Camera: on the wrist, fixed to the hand. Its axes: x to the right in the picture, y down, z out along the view.
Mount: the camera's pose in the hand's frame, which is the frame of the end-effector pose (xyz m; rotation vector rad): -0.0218 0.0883 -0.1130 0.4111 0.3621 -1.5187
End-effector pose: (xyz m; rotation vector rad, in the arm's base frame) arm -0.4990 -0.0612 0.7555 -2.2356 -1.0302 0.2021
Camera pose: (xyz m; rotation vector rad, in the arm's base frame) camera -0.4146 -0.1755 0.7847 -0.6652 -1.8983 -0.5718
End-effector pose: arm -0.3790 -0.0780 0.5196 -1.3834 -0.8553 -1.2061
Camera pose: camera -0.3234 -0.2017 0.4682 0.0621 -1.8250 -2.0748
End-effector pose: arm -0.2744 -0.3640 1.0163 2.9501 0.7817 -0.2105
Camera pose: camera -0.2366 -0.4382 1.1351 -1.4022 -2.2625 -0.0921
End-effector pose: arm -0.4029 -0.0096 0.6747 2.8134 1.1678 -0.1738
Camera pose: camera -0.3476 -0.0726 0.7931 -1.0809 -2.4297 -0.0242
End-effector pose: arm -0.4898 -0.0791 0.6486 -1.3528 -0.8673 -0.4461
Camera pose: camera -0.4075 -0.1742 0.5764 0.0049 -1.4541 -1.4977
